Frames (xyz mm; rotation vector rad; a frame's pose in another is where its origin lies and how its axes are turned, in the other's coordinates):
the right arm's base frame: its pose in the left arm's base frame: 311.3 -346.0 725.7 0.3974 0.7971 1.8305
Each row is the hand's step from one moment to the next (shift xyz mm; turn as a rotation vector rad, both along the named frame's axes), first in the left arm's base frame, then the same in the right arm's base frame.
Working: the left arm's base frame: its pose in the right arm's base frame: 508.3 -359.2 -596.5 -0.3974 -0.7971 -1.8305

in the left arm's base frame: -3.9 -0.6 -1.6 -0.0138 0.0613 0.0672
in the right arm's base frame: 1.1 1.7 -3.7 0.0550 0.0417 0.0608
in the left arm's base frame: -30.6 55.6 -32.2 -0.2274 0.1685 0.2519
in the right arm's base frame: 66.0 -13.4 -23.1 0.2194 0.2919 0.1012
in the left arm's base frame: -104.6 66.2 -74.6 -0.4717 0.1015 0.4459
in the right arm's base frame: 108.8 6.5 -94.9 0.2356 0.6091 0.0713
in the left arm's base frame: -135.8 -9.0 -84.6 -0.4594 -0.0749 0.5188
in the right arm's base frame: 53.3 38.3 -146.2 0.0624 0.6904 0.0722
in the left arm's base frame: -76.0 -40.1 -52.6 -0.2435 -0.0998 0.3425
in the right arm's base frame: -1.8 25.7 -97.4 -0.0283 0.4258 0.0669
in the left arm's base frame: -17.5 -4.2 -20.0 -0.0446 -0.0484 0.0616
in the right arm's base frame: 5.0 -0.6 -26.4 -0.0326 0.0840 0.0013
